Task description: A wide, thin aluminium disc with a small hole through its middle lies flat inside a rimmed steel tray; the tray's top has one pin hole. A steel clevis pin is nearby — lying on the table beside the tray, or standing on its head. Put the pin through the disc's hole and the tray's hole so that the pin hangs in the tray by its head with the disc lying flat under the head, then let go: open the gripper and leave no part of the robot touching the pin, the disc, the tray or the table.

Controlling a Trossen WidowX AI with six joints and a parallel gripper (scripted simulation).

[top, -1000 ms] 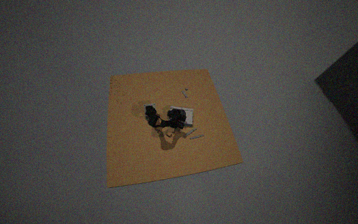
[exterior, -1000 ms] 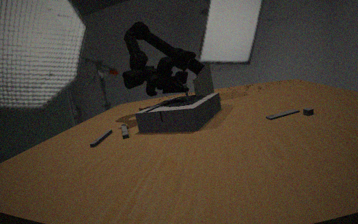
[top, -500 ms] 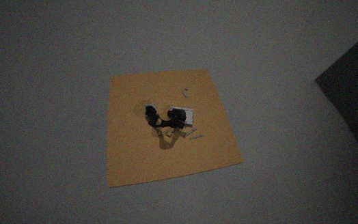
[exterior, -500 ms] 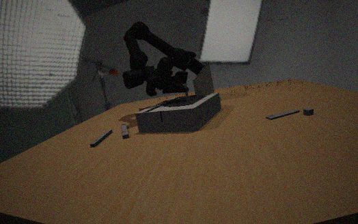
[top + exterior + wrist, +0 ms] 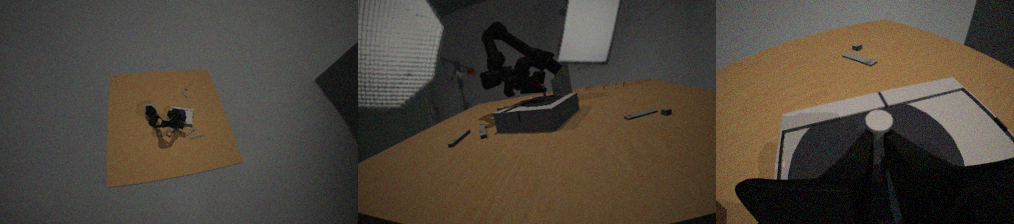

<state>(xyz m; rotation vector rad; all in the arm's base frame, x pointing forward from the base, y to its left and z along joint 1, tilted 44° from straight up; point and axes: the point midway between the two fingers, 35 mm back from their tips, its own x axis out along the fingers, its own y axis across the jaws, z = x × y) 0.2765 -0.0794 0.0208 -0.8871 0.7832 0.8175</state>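
The rimmed steel tray is 5 cm below my gripper tip, 2 cm to the right of it and 2 cm ahead of it. Round my gripper tip: dark aluminium disc (3 cm below); then small block (35 cm to the left, 18 cm ahead, 8 cm below); then steel clevis pin (1 cm below).
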